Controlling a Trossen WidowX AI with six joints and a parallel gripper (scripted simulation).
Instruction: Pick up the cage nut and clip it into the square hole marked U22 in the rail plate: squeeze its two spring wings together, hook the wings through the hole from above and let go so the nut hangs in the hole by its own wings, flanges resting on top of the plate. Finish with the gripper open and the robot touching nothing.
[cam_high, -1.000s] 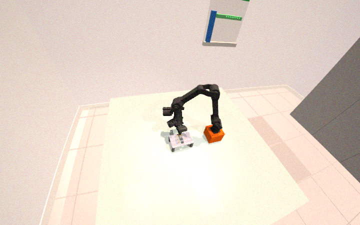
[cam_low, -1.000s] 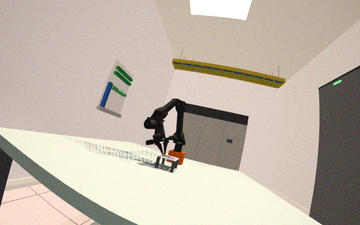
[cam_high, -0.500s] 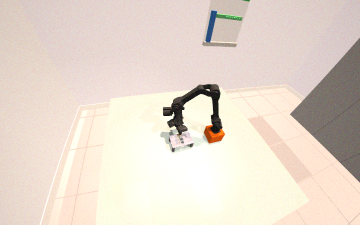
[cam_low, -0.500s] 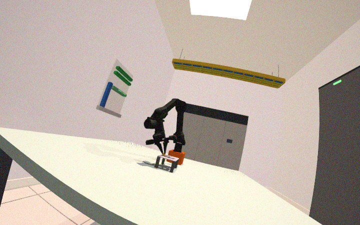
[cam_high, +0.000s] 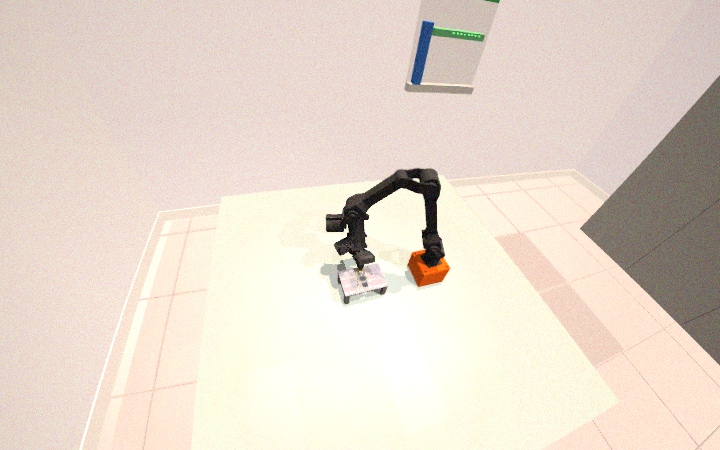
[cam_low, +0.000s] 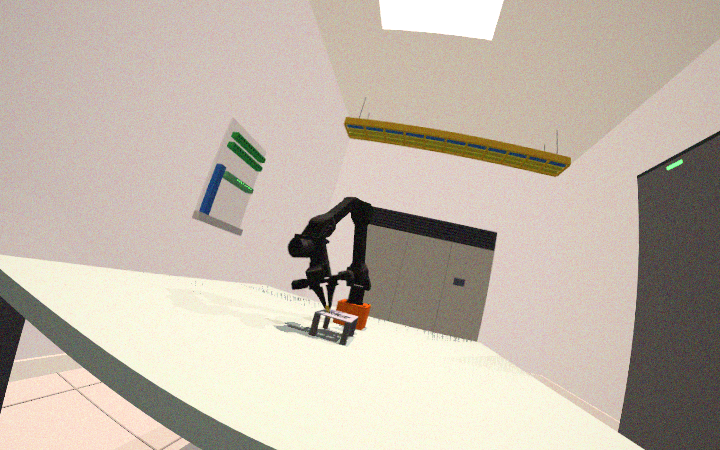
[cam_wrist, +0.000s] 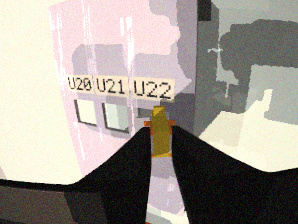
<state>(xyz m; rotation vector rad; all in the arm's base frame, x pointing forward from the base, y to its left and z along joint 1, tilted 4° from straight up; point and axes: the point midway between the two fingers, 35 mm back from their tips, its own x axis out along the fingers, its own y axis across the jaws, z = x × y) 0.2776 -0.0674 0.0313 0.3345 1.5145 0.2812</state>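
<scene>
Now: gripper tip 1 cm above the cage nut.
</scene>
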